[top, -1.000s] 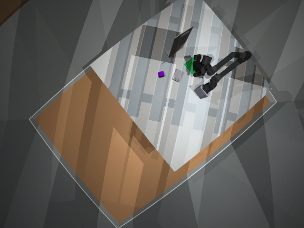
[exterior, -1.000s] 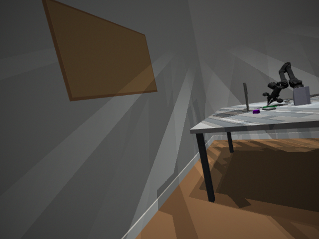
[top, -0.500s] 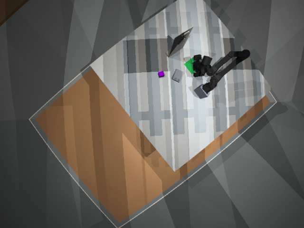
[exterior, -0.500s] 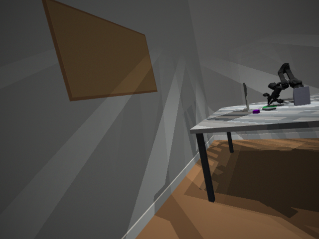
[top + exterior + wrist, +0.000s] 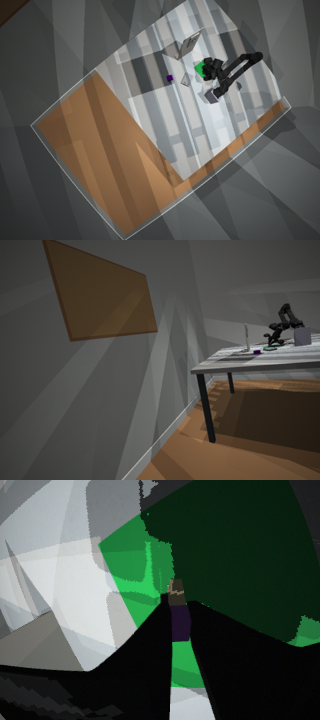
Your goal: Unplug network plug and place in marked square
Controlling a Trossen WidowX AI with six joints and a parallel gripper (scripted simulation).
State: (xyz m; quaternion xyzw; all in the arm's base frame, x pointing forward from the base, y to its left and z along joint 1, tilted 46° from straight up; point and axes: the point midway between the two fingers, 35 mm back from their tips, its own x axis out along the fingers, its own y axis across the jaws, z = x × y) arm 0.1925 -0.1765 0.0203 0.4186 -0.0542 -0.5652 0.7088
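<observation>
My gripper tip is right at the network plug. Also, from my gripper tip: flat grey plate 18 cm to the left, 3 cm ahead, 1 cm below; then upright panel 20 cm ahead, 12 cm above, 2 cm to the left; then green marked square 2 cm below, 1 cm to the left, 1 cm behind.
</observation>
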